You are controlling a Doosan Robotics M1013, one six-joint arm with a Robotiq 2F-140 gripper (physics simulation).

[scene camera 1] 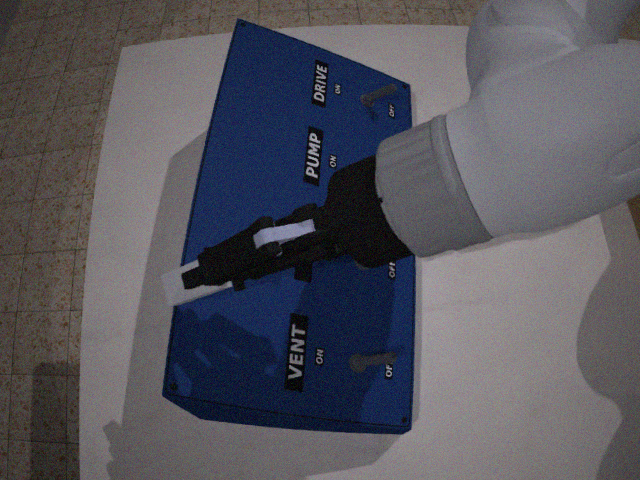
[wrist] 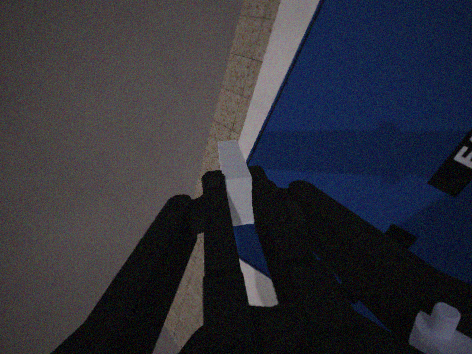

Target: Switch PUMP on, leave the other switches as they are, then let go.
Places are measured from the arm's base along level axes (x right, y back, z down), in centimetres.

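Where they show: gripper, between the fingertips: (scene camera 1: 170, 290) (wrist: 228, 158).
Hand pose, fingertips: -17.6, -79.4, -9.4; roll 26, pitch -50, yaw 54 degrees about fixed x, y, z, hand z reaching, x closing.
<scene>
After its pixels a point has its place, as x, y, z.
The blue switch panel (scene camera 1: 253, 103) @(7.8, -72.8, -5.3) (wrist: 360, 65) @(-8.2, -74.6, -5.4) lies on a white table. The PUMP label (scene camera 1: 313, 156) @(2.2, -65.6, -1.6) shows in the scene view, but the PUMP switch is hidden behind the gripper and arm, so its position cannot be told. The DRIVE switch (scene camera 1: 378, 96) @(13.1, -56.7, -0.2) and VENT switch (scene camera 1: 373, 360) @(-22.4, -59.9, -0.9) have their levers toward OFF. The FAN switch and most of its label are hidden. My gripper (scene camera 1: 178, 284) @(-17.6, -79.4, -9.4) (wrist: 228, 158) @(-17.6, -79.4, -9.4) is shut and empty. Its pale fingertips are over the panel's left edge in the scene view, away from the levers.
The white table (scene camera 1: 516, 320) @(-15.5, -38.4, 10.8) (wrist: 277, 70) @(-10.6, -94.7, 10.8) extends around the panel. The grey arm (scene camera 1: 537, 149) @(-18.6, -53.5, -33.1) reaches in from the right, over the panel's right edge. The tiled floor (scene camera 1: 46, 206) (wrist: 235, 95) shows beyond the table. A cut-off label (wrist: 455, 167) @(-11.9, -67.1, -1.7) shows at the right of the wrist view.
</scene>
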